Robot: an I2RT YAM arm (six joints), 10 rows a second.
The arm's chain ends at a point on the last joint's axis. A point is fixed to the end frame.
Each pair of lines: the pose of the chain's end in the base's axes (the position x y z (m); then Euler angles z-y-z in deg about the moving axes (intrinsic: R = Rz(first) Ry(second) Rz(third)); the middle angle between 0 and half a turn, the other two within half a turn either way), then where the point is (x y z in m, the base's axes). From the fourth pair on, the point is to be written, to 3 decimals.
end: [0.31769, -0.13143, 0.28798, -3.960, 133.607, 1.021]
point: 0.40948 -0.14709 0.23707
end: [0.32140, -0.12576, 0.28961, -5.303, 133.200, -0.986]
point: 0.41345 -0.14267 0.23958
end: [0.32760, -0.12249, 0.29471, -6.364, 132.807, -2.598]
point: 0.41990 -0.14039 0.24549
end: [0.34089, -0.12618, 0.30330, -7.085, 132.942, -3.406]
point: 0.433 -0.145 0.254
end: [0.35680, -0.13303, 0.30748, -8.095, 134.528, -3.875]
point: 0.447 -0.153 0.256
